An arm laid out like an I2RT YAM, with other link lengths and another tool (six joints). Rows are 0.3 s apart.
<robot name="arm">
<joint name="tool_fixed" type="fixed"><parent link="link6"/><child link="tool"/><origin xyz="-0.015 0.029 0.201" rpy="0 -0.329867 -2.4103"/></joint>
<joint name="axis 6" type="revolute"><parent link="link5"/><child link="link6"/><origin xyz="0.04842 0 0.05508" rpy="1.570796 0 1.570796"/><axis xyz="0 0 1"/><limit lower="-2.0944" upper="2.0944"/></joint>
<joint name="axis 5" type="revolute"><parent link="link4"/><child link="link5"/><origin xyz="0.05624 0.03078 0.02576" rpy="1.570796 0 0"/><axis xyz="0 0 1"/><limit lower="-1.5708" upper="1.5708"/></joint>
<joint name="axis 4" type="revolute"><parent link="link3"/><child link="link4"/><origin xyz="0.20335 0.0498 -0.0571"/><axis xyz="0 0 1"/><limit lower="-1.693" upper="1.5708"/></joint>
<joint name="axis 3" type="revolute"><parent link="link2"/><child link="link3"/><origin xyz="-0.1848 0 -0.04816" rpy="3.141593 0 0"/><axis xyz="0 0 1"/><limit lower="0" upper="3.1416"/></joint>
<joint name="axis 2" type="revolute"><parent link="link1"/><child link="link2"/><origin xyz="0.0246 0.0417 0.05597" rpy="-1.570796 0 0"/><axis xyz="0 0 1"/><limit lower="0" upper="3.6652"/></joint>
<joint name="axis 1" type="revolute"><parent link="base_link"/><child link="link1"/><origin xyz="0 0 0.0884"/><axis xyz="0 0 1"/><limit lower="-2.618" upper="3.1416"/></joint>
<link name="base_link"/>
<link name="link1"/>
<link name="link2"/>
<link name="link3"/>
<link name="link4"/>
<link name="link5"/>
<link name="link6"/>
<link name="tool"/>
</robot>
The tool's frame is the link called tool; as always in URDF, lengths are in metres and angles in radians.
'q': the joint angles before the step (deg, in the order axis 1, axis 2, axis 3, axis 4, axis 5, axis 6). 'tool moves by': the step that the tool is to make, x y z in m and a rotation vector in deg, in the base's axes. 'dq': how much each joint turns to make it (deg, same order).
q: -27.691 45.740 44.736 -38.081 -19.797 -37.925
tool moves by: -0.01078 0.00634 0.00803 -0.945 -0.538 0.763
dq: 0.095 -4.608 0.129 -4.139 -0.152 -0.932
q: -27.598 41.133 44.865 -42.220 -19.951 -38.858
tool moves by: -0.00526 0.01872 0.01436 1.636 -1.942 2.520
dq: -0.023 -3.630 1.191 -3.743 -3.450 0.311
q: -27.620 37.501 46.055 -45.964 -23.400 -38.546
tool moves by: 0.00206 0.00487 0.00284 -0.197 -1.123 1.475
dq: 0.022 -0.786 -0.571 0.604 -1.369 -0.655
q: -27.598 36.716 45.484 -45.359 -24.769 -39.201
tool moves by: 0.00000 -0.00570 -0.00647 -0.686 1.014 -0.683
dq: 0.000 0.960 -0.528 0.705 1.194 -0.494
